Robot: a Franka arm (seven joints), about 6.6 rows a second.
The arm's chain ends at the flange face. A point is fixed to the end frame.
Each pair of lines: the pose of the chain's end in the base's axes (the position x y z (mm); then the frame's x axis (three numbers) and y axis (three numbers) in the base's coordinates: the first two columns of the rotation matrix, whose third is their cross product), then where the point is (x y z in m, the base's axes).
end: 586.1, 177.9, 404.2, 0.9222, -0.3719, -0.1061, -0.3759, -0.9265, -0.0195
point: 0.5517 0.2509 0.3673
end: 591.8, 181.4, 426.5, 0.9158, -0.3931, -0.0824, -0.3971, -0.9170, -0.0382
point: 0.5602 0.2555 0.3893
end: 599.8, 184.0, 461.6, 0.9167, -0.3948, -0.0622, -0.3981, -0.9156, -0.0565
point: 0.5694 0.2585 0.4242
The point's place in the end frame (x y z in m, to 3 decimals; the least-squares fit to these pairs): -0.055 -0.054 0.044
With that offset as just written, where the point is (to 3 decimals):
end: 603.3, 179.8, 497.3, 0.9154, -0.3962, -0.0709, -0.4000, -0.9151, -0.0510
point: 0.573 0.254 0.460
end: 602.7, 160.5, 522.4, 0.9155, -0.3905, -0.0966, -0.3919, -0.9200, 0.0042
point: 0.570 0.233 0.484
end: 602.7, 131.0, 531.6, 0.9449, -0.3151, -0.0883, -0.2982, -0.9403, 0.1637
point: 0.561 0.193 0.484
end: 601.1, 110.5, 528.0, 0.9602, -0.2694, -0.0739, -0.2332, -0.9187, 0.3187
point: 0.554 0.162 0.473
